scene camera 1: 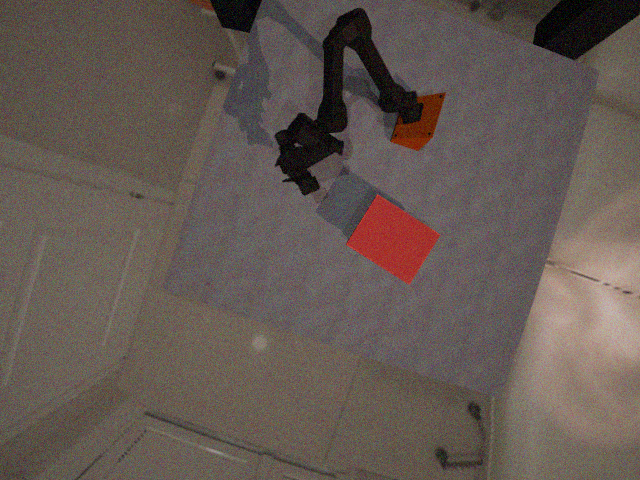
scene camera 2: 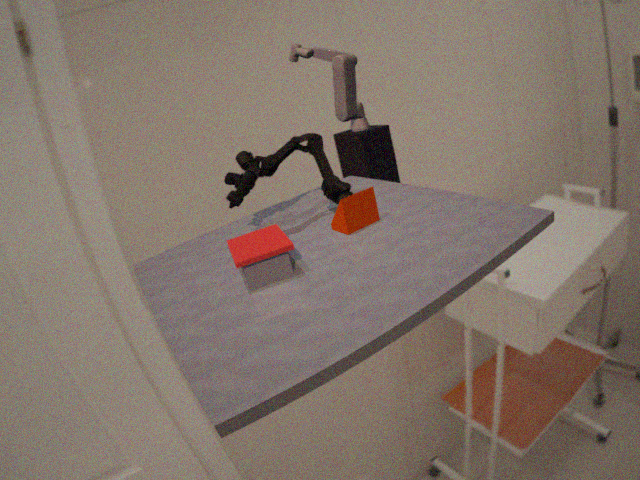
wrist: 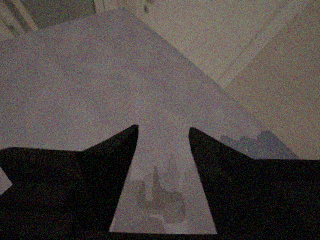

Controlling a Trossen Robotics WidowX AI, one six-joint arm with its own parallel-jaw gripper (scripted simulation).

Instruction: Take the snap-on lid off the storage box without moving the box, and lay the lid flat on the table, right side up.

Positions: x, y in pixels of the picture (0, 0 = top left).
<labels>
A lid shows in scene camera 1 and in scene camera 2; in the wrist view it is out of frame. A box shows in scene camera 2 [278, 267]; in the wrist view it is out of frame. One and the same spot on the lid: [scene camera 1: 386, 235] is [scene camera 2: 256, 239].
</labels>
